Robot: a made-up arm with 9 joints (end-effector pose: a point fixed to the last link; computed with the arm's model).
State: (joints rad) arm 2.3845 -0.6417 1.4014 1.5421 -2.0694 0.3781 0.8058 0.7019 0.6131
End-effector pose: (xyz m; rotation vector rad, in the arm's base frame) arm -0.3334 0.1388 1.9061 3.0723 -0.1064 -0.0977
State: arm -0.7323 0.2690 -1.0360 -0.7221 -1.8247 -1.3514 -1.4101 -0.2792 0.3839
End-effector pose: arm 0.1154 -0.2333 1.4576 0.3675 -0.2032 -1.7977
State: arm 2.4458 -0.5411 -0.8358 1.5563 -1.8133 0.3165 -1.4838 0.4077 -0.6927
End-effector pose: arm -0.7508 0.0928 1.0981 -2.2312 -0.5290 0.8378
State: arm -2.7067 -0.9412 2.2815 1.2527 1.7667 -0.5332 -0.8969 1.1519 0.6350
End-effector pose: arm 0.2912 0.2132 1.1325 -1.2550 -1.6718 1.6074
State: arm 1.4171 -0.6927 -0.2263 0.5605 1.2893 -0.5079 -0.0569 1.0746 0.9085
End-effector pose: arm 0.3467 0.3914 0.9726 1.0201 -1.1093 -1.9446
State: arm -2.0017 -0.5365 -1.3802 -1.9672 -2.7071 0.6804 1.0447 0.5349 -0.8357
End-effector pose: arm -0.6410 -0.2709 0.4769 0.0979 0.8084 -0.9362
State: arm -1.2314 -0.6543 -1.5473 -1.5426 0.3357 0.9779 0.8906 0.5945 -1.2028
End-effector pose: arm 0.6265 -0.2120 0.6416 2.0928 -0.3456 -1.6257
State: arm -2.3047 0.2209 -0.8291 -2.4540 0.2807 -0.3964 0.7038 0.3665 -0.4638
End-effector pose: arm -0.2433 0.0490 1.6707 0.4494 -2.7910 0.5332
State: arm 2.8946 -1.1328 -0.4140 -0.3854 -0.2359 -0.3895 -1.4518 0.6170 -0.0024
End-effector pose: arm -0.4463 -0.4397 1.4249 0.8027 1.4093 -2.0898
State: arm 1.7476 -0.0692 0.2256 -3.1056 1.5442 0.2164 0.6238 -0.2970 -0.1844
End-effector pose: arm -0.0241 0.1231 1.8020 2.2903 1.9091 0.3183
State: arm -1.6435 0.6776 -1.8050 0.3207 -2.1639 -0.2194 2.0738 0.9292 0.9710
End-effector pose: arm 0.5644 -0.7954 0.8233 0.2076 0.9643 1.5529
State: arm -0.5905 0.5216 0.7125 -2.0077 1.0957 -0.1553 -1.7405 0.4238 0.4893
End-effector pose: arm -0.5687 -0.1100 1.3301 -1.0989 -1.5640 -0.7716
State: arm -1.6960 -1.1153 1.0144 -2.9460 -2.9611 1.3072 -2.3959 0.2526 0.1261
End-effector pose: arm 1.3039 -0.0225 1.1633 1.0948 -0.0031 2.1154
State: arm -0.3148 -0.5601 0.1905 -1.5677 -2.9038 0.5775 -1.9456 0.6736 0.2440
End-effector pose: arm 0.6025 -0.1107 0.8113 2.1387 0.1775 0.8347
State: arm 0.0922 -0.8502 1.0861 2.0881 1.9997 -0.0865 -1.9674 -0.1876 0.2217
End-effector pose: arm -0.5546 0.3180 1.1403 0.1885 -1.3426 -0.2468
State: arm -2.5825 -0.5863 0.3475 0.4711 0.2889 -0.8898 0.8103 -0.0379 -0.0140
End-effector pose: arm -0.1950 0.3818 0.9159 -0.0401 0.1644 -1.9652
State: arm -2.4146 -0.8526 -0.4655 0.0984 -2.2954 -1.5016 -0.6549 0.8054 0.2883
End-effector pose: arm -0.1255 -0.3613 1.3576 -1.6620 -0.4540 -1.6965
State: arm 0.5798 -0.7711 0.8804 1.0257 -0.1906 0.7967 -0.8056 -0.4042 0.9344
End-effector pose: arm 0.2776 0.4492 0.9582 -1.4725 -2.3738 -0.6898
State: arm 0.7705 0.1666 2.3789 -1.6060 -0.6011 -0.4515 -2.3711 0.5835 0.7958
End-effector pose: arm -0.1976 -0.8229 0.6813 0.2103 -2.8203 -0.2384
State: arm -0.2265 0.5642 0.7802 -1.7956 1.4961 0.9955 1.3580 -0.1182 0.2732
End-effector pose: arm 0.2737 0.0444 1.8298 2.5199 -1.7011 -0.0239
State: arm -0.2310 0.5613 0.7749 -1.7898 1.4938 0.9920 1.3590 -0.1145 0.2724
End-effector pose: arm 0.2792 0.0483 1.8245 2.5062 -1.7054 -0.0215
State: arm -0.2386 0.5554 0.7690 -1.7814 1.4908 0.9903 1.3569 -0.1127 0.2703
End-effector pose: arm 0.2860 0.0545 1.8173 2.4849 -1.7093 -0.0213
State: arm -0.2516 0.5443 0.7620 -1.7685 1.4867 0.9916 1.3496 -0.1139 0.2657
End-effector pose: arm 0.2954 0.0646 1.8065 2.4501 -1.7129 -0.0248
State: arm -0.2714 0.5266 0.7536 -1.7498 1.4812 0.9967 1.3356 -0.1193 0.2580
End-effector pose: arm 0.3083 0.0789 1.7908 2.3984 -1.7158 -0.0340
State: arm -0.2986 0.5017 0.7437 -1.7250 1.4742 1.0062 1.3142 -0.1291 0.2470
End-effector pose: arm 0.3253 0.0967 1.7699 2.3286 -1.7180 -0.0509
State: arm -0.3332 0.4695 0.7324 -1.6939 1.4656 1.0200 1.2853 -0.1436 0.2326
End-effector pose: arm 0.3467 0.1162 1.7432 2.2411 -1.7196 -0.0774
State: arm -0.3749 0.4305 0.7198 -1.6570 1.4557 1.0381 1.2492 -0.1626 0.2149
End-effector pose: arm 0.3726 0.1352 1.7112 2.1375 -1.7208 -0.1153
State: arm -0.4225 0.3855 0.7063 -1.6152 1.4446 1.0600 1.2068 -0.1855 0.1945
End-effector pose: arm 0.4025 0.1512 1.6748 2.0210 -1.7220 -0.1657
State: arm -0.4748 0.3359 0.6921 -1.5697 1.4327 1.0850 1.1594 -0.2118 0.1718
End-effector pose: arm 0.4356 0.1621 1.6354 1.8958 -1.7233 -0.2288
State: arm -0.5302 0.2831 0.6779 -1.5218 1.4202 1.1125 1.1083 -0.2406 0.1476
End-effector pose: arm 0.4703 0.1663 1.5951 1.7665 -1.7254 -0.3037
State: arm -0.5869 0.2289 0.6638 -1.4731 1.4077 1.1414 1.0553 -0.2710 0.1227
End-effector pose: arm 0.5055 0.1634 1.5556 1.6376 -1.7284 -0.3881
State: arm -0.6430 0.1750 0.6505 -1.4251 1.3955 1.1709 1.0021 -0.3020 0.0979
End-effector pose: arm 0.5395 0.1539 1.5188 1.5136 -1.7327 -0.4787
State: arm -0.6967 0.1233 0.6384 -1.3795 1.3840 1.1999 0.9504 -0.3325 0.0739
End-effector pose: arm 0.5710 0.1390 1.4861 1.3983 -1.7382 -0.5712
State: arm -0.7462 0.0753 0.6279 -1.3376 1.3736 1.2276 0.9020 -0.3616 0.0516
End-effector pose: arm 0.5992 0.1206 1.4585 1.2950 -1.7451 -0.6613
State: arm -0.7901 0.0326 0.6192 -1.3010 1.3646 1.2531 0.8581 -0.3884 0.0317
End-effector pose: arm 0.6233 0.1011 1.4365 1.2065 -1.7529 -0.7449
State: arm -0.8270 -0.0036 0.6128 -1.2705 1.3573 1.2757 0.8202 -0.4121 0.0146
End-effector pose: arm 0.6430 0.0825 1.4201 1.1343 -1.7611 -0.8178
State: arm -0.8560 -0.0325 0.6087 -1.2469 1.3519 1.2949 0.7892 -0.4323 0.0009
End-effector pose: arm 0.6582 0.0669 1.4093 1.0798 -1.7691 -0.8775
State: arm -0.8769 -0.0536 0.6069 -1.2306 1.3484 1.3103 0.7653 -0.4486 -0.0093
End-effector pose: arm 0.6690 0.0558 1.4035 1.0430 -1.7760 -0.9224
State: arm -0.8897 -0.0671 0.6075 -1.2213 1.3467 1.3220 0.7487 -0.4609 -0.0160
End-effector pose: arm 0.6758 0.0499 1.4022 1.0231 -1.7817 -0.9520
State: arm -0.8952 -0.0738 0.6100 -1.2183 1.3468 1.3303 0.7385 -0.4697 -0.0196
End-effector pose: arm 0.6790 0.0490 1.4046 1.0181 -1.7855 -0.9680
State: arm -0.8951 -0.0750 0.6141 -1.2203 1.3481 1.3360 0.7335 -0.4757 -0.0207
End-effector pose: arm 0.6793 0.0524 1.4101 1.0250 -1.7879 -0.9731
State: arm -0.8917 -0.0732 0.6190 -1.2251 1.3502 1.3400 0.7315 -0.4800 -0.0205
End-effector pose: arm 0.6778 0.0581 1.4169 1.0383 -1.7890 -0.9718
